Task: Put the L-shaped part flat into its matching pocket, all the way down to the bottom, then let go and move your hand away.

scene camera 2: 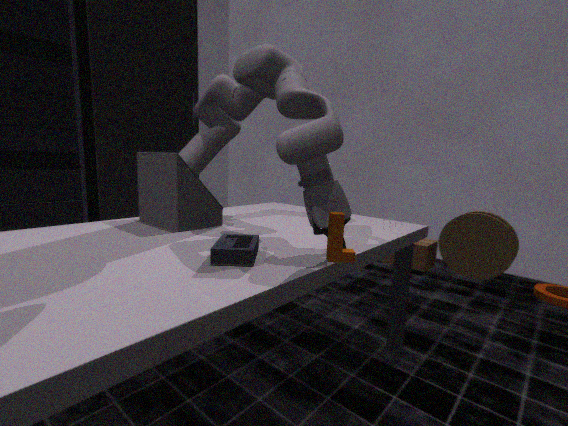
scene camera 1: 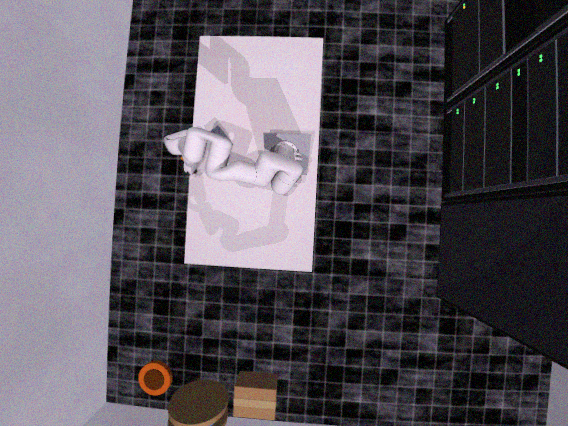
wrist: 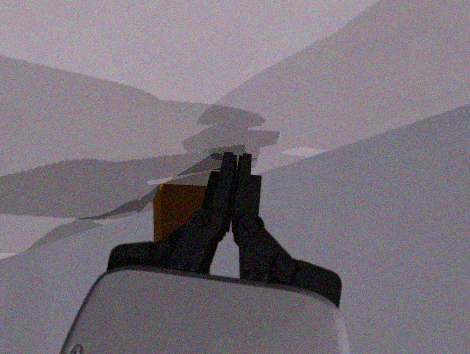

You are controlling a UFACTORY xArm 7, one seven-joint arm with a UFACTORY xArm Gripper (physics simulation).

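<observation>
The orange L-shaped part stands upright at the table's edge, long arm up and short foot pointing right in scene camera 2. In scene camera 1 a speck of it shows beside the arm. The dark block with the pocket lies on the table, left of the part in scene camera 2. My gripper is shut with nothing between its fingers. It is low beside the part, which shows left of and behind the fingers in the wrist view. In scene camera 2 the part partly hides the fingertips.
The white table ends close to the part. The arm's grey base block stands farther back. An orange ring, a round brown object and a wooden box are beyond the table.
</observation>
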